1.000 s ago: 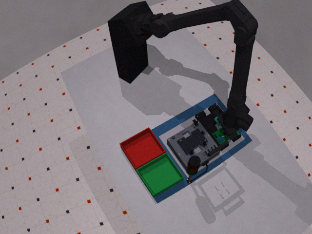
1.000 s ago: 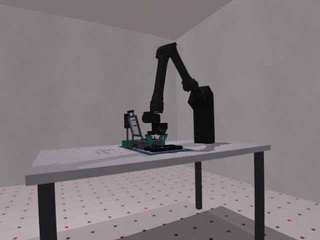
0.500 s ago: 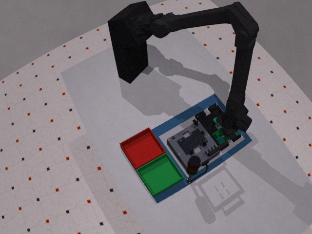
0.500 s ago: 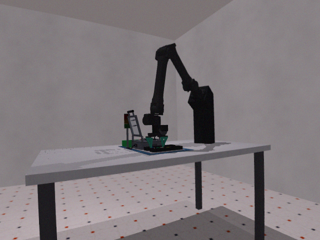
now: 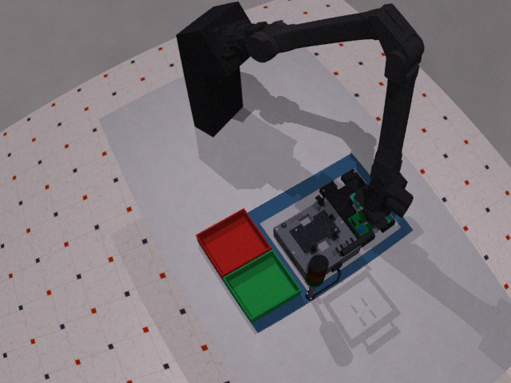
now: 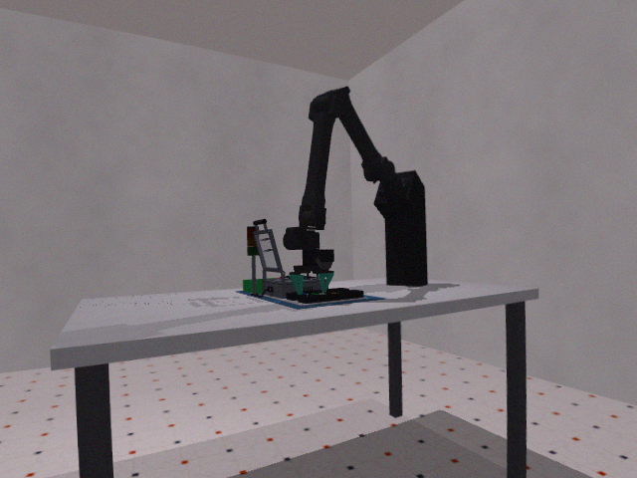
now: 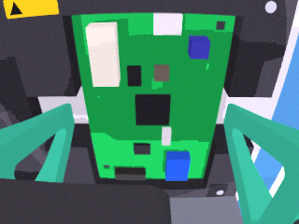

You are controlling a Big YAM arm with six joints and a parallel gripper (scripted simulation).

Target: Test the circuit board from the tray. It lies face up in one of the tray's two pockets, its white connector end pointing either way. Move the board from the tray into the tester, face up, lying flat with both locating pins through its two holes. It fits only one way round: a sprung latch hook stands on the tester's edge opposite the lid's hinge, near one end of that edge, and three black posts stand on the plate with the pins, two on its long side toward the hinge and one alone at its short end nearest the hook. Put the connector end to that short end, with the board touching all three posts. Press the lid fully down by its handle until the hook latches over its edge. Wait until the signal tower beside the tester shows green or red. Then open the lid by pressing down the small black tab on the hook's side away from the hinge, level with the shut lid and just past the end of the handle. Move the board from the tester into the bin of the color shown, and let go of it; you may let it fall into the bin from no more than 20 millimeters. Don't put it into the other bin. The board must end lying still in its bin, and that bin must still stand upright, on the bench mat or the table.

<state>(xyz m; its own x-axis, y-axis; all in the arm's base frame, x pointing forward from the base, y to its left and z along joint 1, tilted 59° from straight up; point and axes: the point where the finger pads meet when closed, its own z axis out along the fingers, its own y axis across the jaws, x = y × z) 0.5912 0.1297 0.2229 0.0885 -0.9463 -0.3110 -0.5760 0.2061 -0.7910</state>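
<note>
Now: hand right at the green circuit board. From my hand the other things lie so: latch hook 80 mm behind, 130 mm to the right, 60 mm above; tester lid 110 mm ahead, 150 mm to the right, 160 mm above; tester plate 10 mm behind, 170 mm to the right, 50 mm above.
</note>
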